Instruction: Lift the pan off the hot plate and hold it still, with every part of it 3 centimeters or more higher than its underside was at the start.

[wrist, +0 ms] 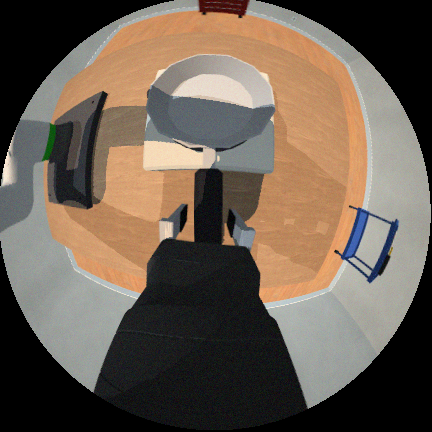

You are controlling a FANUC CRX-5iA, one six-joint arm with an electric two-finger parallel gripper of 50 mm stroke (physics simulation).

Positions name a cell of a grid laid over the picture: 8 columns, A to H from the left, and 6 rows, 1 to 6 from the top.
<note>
In view: the gripper (D3), a grey pan (D2) and a cream hot plate (E3).
</note>
